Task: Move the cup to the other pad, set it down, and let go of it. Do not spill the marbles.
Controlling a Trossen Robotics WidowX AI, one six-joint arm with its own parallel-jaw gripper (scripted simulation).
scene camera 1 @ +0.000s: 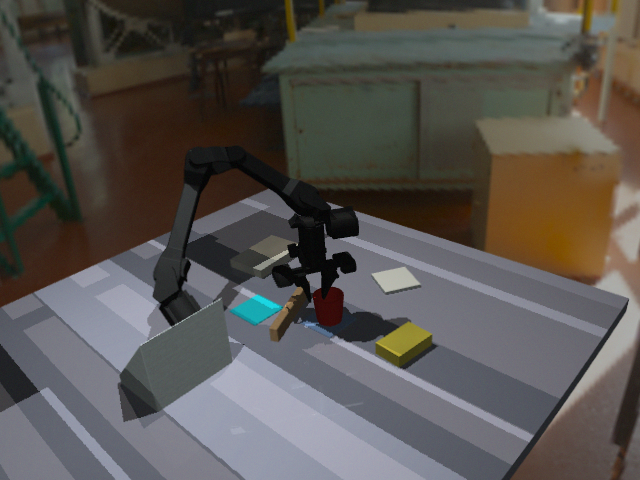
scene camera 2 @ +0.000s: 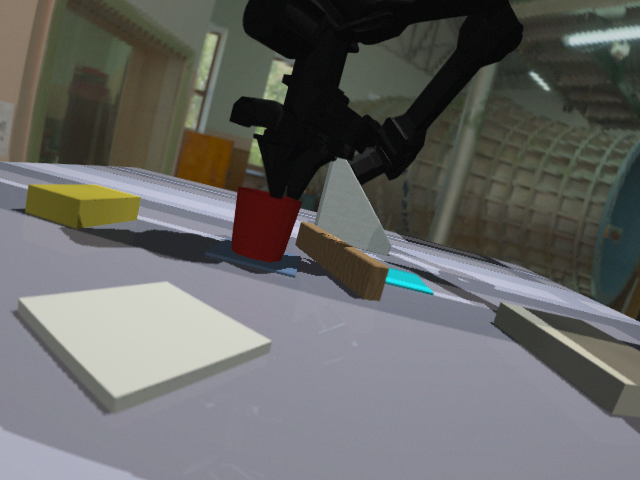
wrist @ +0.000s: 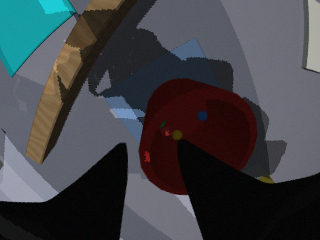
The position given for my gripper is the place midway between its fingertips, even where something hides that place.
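Note:
First I see my gripper (scene camera 2: pixel 283 203). There is a red cup (scene camera 2: pixel 262 227), and I find the red cup (scene camera 1: pixel 329 312) here too. I see a white tile (scene camera 2: pixel 129 345), and again the white tile (scene camera 1: pixel 396 280). A yellow block (scene camera 2: pixel 79 206) is visible to me, and so is the yellow block (scene camera 1: pixel 400 346). I see a dull blue pad (scene camera 2: pixel 288 265) and a bright cyan pad (scene camera 1: pixel 257 309). There is also a beige slab (scene camera 1: pixel 258 260), though in the wrist view the beige slab is out of frame.

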